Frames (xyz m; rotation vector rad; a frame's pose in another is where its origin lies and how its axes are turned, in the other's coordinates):
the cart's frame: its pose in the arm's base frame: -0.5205 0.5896 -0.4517 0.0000 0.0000 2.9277
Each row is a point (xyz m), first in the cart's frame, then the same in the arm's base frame.
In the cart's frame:
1: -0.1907 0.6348 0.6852
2: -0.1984 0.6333 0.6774
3: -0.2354 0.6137 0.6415
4: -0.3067 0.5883 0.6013
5: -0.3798 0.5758 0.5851
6: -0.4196 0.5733 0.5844
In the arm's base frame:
1: -0.4689 -0.0712 0.2335
2: -0.4610 -0.0714 0.2257
3: -0.4207 -0.0601 0.1898
4: -0.3457 -0.0504 0.1496
5: -0.2716 -0.0537 0.1334
6: -0.2322 -0.0597 0.1327

